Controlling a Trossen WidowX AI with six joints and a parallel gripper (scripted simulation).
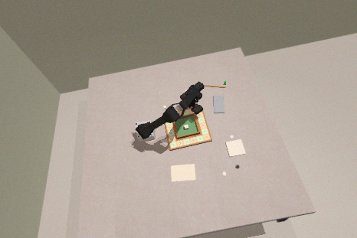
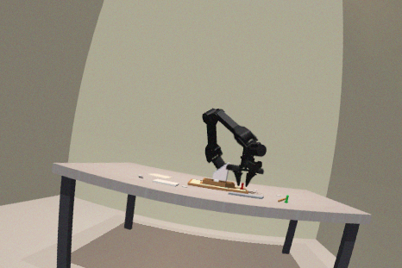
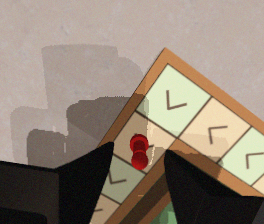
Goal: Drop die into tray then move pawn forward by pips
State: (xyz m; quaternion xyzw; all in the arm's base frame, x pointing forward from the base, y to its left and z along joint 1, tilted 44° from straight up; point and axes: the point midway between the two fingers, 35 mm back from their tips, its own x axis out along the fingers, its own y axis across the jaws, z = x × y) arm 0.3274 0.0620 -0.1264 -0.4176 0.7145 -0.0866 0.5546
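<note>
Now: gripper tip 60 mm past the white die and 130 mm to the left of it. From my gripper tip the other things lie so: grey card: 200 mm ahead, 20 mm to the left, 20 mm below; then red pawn: right at my gripper tip; then black disc: 210 mm ahead, 450 mm to the right, 30 mm below.
</note>
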